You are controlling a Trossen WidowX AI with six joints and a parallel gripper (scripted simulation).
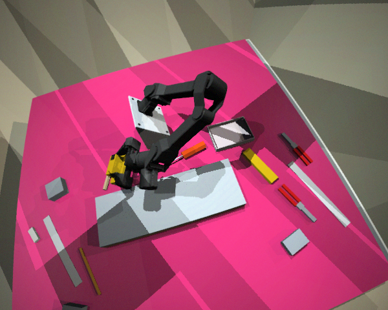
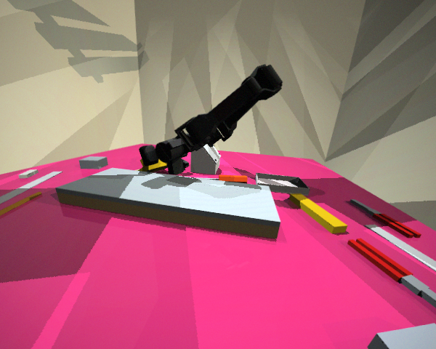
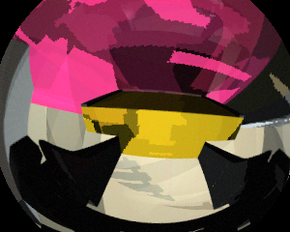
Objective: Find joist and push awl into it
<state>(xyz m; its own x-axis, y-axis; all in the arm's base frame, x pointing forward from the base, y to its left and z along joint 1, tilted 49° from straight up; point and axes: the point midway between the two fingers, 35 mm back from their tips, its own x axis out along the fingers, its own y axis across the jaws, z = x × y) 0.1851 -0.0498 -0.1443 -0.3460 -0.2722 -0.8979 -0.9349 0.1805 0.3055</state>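
My gripper tip is 1 cm past the yellow stud finder and 1 cm above it. Round my gripper tip: pencil 34 cm ahead, 16 cm to the right, 6 cm below; white eraser 17 cm ahead, 38 cm to the right, 6 cm below; awl 4 cm to the right, 5 cm below.
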